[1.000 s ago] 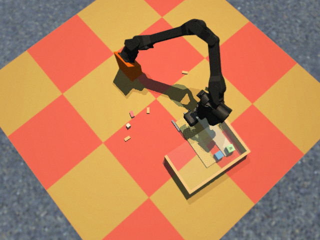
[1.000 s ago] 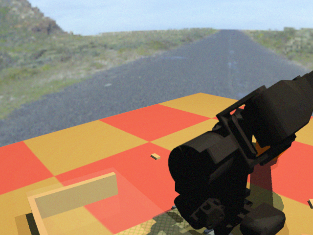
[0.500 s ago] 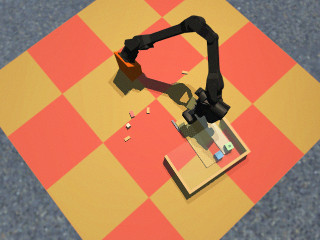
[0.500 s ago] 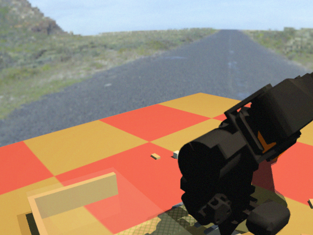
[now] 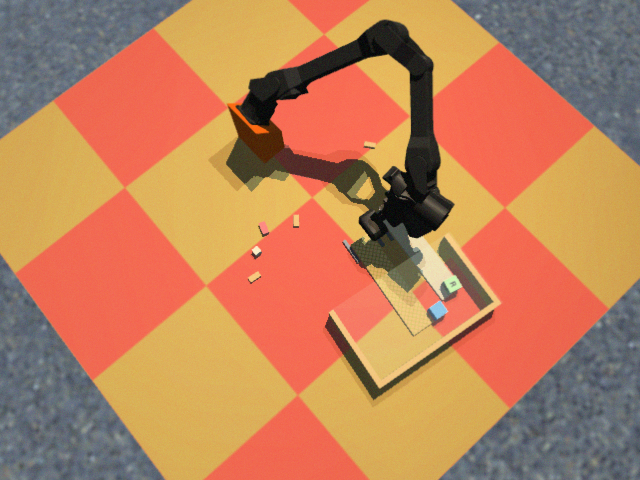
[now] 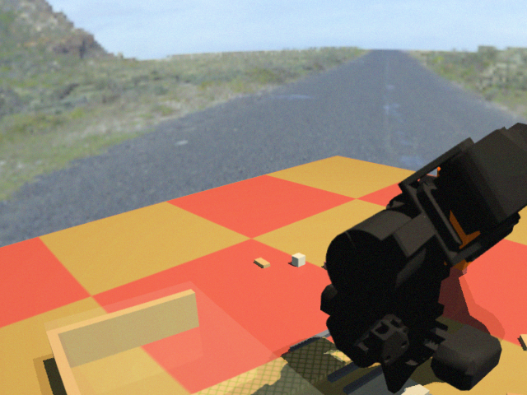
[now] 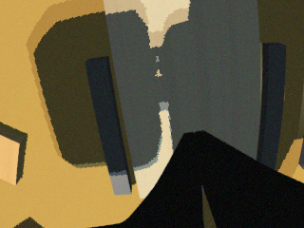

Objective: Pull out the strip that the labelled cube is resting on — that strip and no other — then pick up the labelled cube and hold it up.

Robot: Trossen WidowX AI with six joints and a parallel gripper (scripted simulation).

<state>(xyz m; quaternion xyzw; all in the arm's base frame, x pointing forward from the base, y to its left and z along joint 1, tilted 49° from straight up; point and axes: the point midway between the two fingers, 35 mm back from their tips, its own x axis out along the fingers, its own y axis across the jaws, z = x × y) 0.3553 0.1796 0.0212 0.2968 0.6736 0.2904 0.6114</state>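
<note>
The labelled cube lies 200 mm ahead of my gripper tip, 20 mm above it and 10 mm to the right of it.
</note>
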